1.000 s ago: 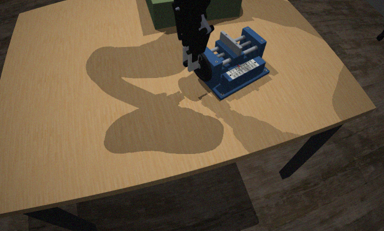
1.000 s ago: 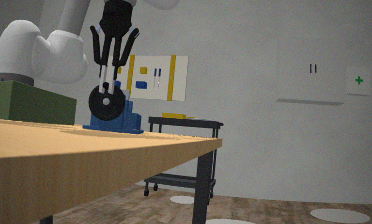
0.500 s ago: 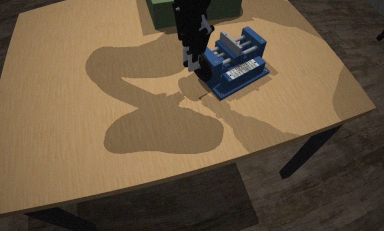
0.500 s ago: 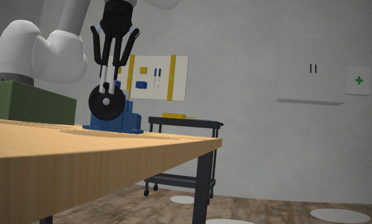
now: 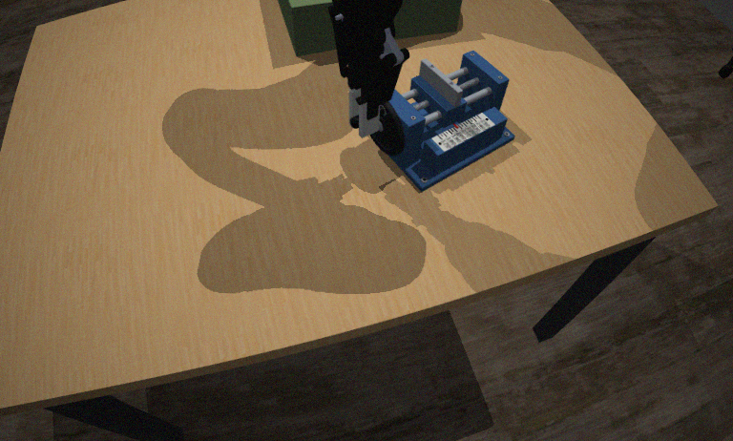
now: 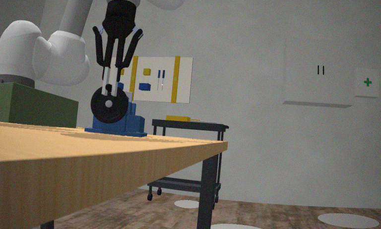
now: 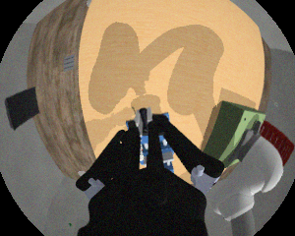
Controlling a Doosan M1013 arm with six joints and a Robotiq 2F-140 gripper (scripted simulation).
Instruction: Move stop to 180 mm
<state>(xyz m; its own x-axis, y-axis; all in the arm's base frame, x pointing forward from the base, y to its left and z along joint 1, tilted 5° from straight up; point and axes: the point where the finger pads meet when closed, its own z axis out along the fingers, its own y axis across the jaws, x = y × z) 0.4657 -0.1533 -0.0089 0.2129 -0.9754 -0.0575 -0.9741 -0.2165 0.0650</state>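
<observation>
Right now my hand is 10 mm past the handwheel, 20 mm to the right of it and 20 mm above it. From my hand the other things lie so: stop plate 20 mm behind, 140 mm to the left, 40 mm below.
</observation>
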